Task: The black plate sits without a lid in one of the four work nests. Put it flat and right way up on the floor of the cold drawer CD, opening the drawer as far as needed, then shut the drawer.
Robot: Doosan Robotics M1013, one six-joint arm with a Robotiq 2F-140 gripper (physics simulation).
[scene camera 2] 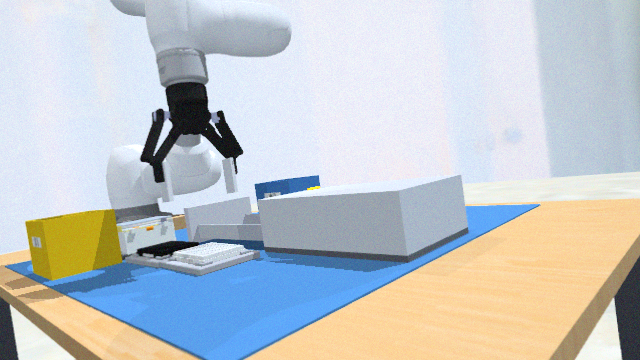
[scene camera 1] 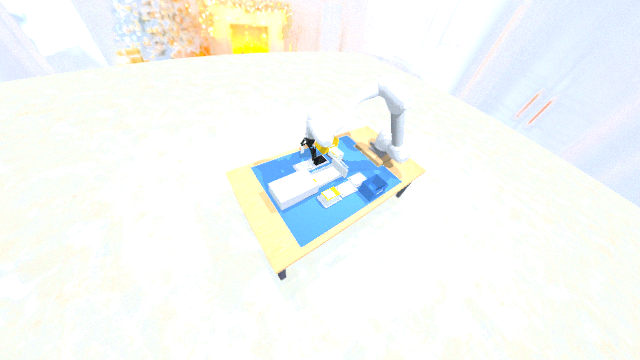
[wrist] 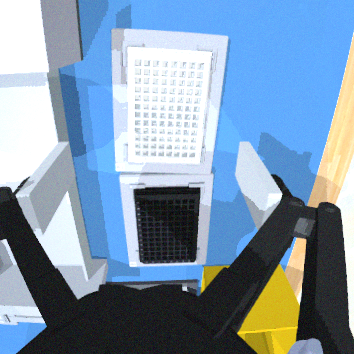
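Pixels of known places: gripper, fingertip midpoint: [scene camera 2: 202, 197] [scene camera 1: 306, 157] [wrist: 154, 158]; arm's base, origin of the base link: [scene camera 1: 379, 150].
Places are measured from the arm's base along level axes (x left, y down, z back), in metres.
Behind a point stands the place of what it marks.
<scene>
The black plate [scene camera 1: 319, 160] @[y 0.022, x -0.243, z -0.632 m] [scene camera 2: 167, 248] @[y 0.017, x -0.272, z -0.667 m] [wrist: 167, 225] @[y 0.016, x -0.254, z -0.644 m] lies flat in a grey work nest [wrist: 129, 225] @[y 0.031, x -0.200, z -0.638 m], its well openings facing up and no lid visible. My gripper [scene camera 1: 308, 154] @[y -0.080, x -0.253, z -0.788 m] [scene camera 2: 200, 194] @[y -0.080, x -0.253, z -0.788 m] [wrist: 154, 158] @[y -0.080, x -0.253, z -0.788 m] is open and empty above the two adjoining nests. In the wrist view its fingers stand wide on either side of them, with the black plate towards the gripper's body. The cold drawer [scene camera 1: 327, 174] @[y 0.025, x -0.075, z -0.689 m] [wrist: 25, 115] @[y 0.025, x -0.107, z -0.808 m] is pulled out of its white cabinet [scene camera 1: 292, 189] @[y -0.059, x -0.064, z -1.069 m] [scene camera 2: 330, 220] @[y -0.018, x -0.196, z -1.044 m]. Its upright front panel [scene camera 2: 215, 215] @[y -0.019, x -0.079, z -0.575 m] stands beside the nests.
A white plate [scene camera 2: 212, 252] @[y 0.017, x -0.286, z -0.842 m] [wrist: 170, 105] @[y 0.027, x -0.271, z -0.802 m] occupies the adjoining nest. A yellow bin [scene camera 2: 80, 245] @[y -0.014, x -0.379, z -0.522 m] [wrist: 250, 295] and a pale box [scene camera 2: 147, 235] @[y 0.001, x -0.222, z -0.495 m] stand near the black plate. A blue bin [scene camera 1: 373, 187] @[y 0.039, x 0.261, z -0.441 m] [scene camera 2: 287, 186] @[y -0.058, x 0.200, z -0.573 m] and a yellow-and-white item [scene camera 1: 330, 194] @[y -0.033, x 0.119, z -0.856 m] are across the drawer.
</scene>
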